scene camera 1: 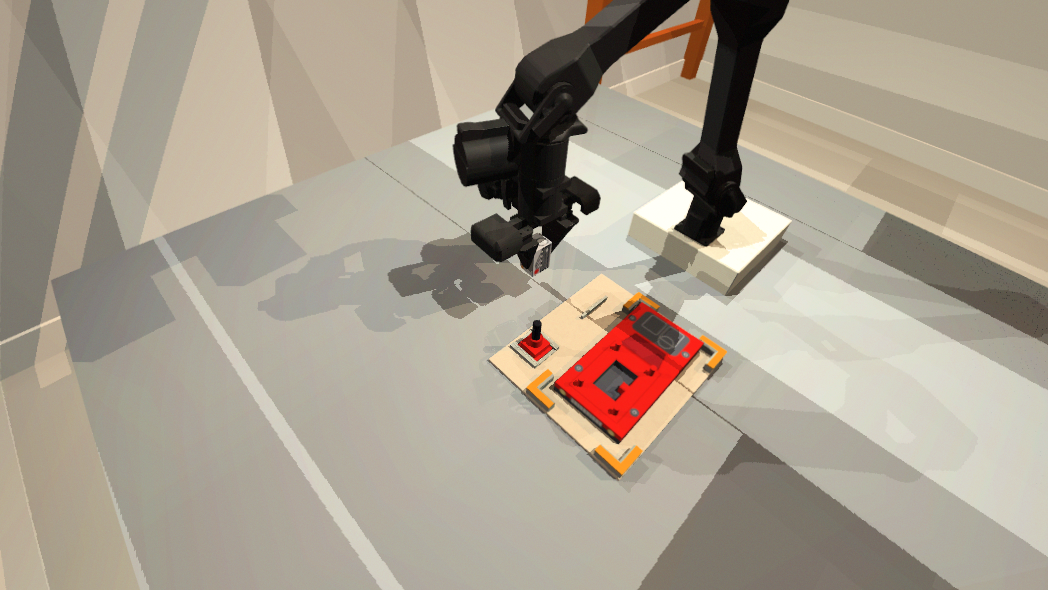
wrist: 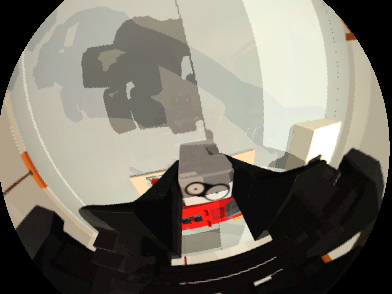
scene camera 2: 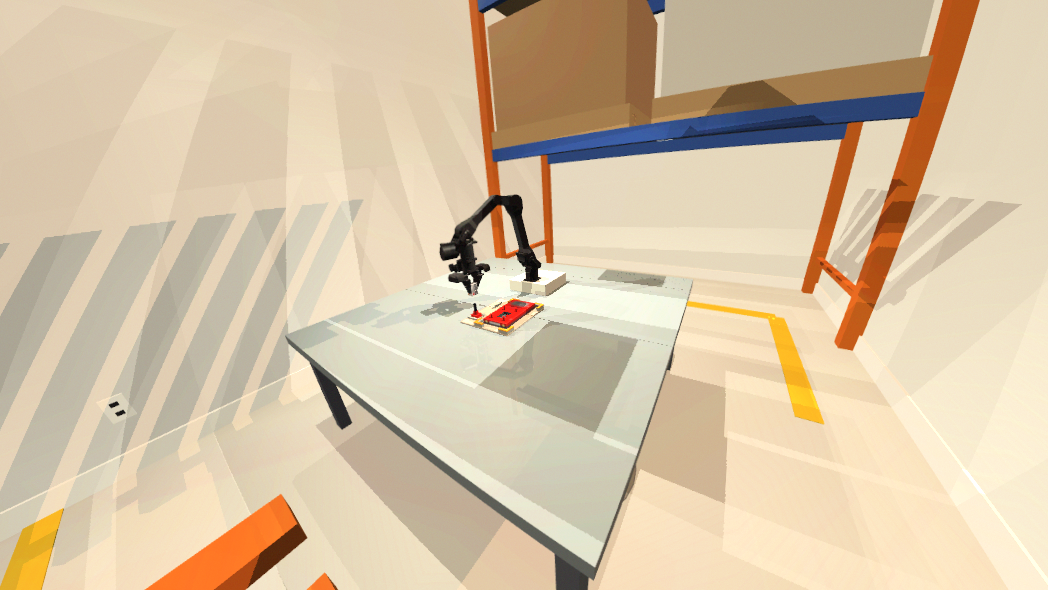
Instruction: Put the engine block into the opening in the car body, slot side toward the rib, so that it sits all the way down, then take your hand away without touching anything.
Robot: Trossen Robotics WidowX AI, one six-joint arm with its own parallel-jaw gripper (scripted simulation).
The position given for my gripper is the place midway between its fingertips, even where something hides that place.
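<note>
In scene camera 1 I see my gripper [scene camera 1: 535,261], and a car body [scene camera 1: 614,384] is there as well. The wrist view shows me my gripper [wrist: 199,160] again, and my gripper holds an engine block [wrist: 205,175]; the car body [wrist: 203,214] is in that view too. Scene camera 2 gives me both my gripper [scene camera 2: 472,292] and the car body [scene camera 2: 507,315].
</note>
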